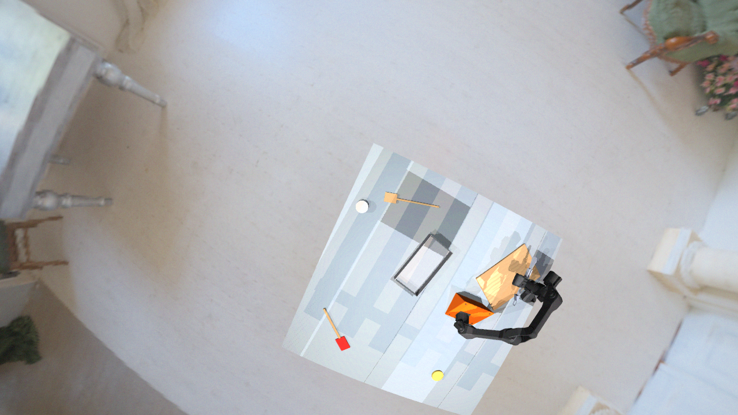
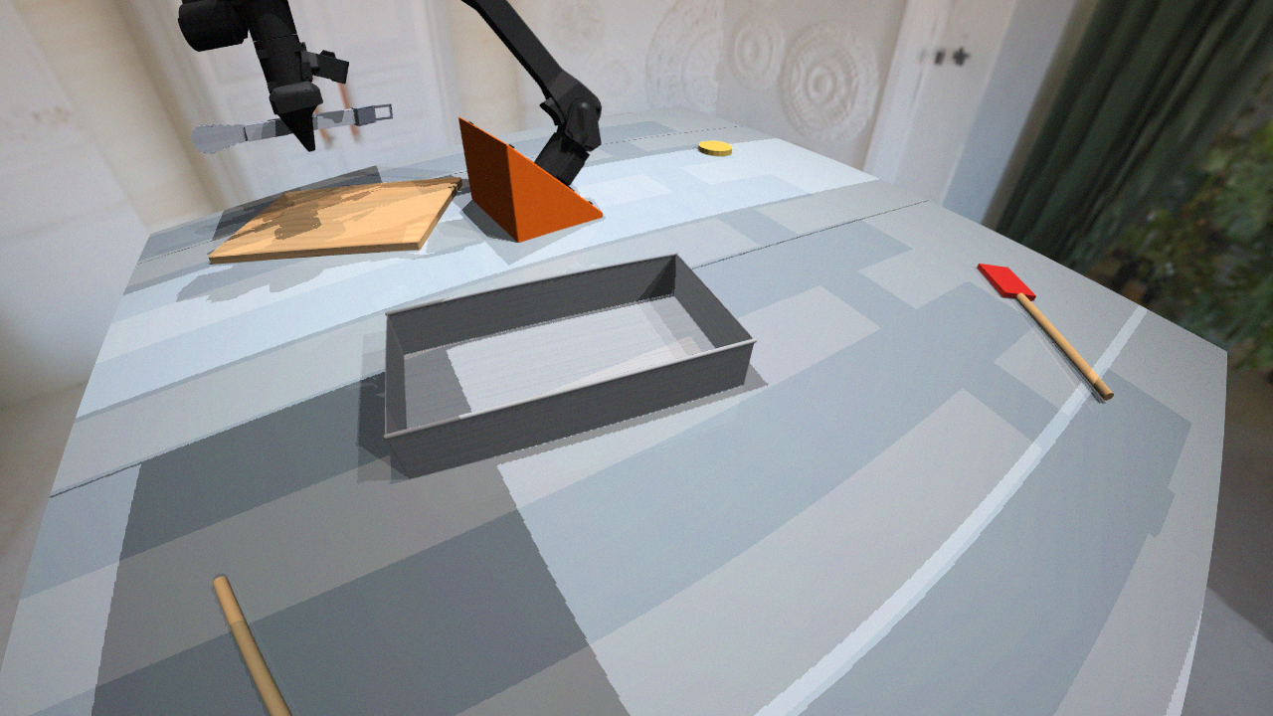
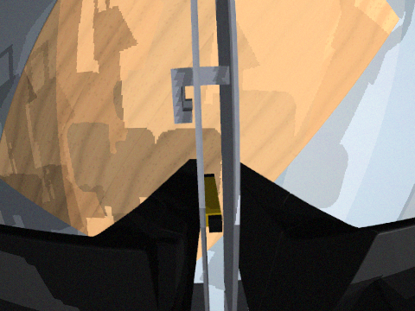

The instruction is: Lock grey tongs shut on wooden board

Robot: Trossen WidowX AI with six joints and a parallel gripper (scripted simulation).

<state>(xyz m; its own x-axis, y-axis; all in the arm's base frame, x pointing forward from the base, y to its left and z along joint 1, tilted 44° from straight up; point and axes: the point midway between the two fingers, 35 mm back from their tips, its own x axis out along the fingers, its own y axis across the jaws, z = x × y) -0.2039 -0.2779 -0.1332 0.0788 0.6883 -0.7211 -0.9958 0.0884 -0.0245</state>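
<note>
Right now the wooden board is 12 cm below my gripper tip, 2 cm behind it and 1 cm to the left of it. Also, from my gripper tip: grey roasting tin: 51 cm ahead, 11 cm to the left, 10 cm below; then white disc: 93 cm ahead, 11 cm below, 7 cm to the right; then red spatula: 81 cm ahead, 65 cm to the left, 12 cm below.
</note>
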